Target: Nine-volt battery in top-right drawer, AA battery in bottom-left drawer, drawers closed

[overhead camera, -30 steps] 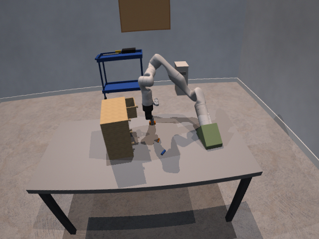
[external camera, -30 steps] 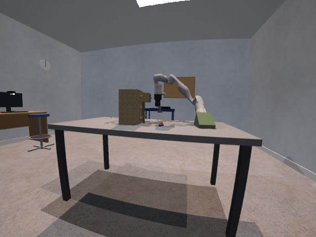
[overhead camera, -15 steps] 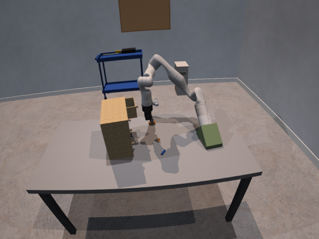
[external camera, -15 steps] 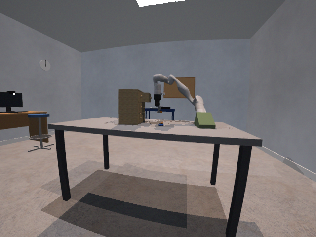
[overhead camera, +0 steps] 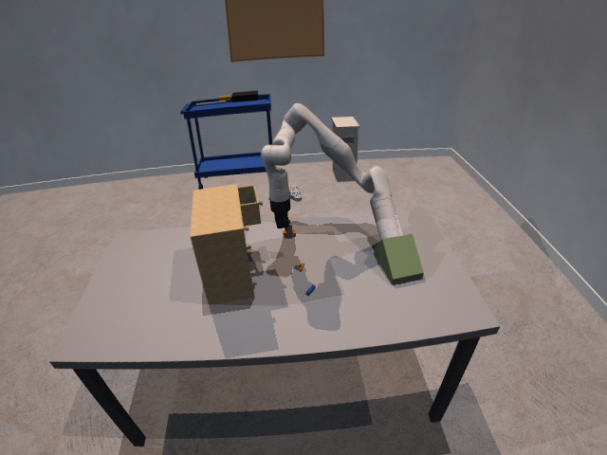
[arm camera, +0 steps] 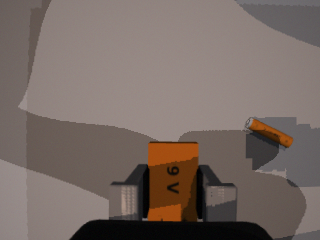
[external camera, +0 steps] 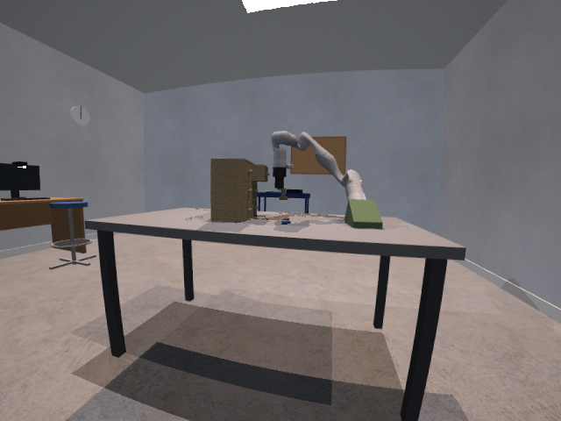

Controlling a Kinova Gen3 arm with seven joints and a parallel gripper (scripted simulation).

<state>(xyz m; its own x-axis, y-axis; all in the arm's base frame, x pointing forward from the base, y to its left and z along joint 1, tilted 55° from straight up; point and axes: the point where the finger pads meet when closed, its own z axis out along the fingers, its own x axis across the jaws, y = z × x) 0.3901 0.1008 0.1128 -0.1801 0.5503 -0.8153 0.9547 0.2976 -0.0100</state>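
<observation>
My gripper is now 12 cm above the orange AA battery, 8 cm to the right of it and 4 cm past it. Also, from my hand: orange nine-volt battery: 1 cm below, 1 cm ahead; then blue cylindrical battery: 21 cm to the left, 11 cm below, 7 cm behind.
</observation>
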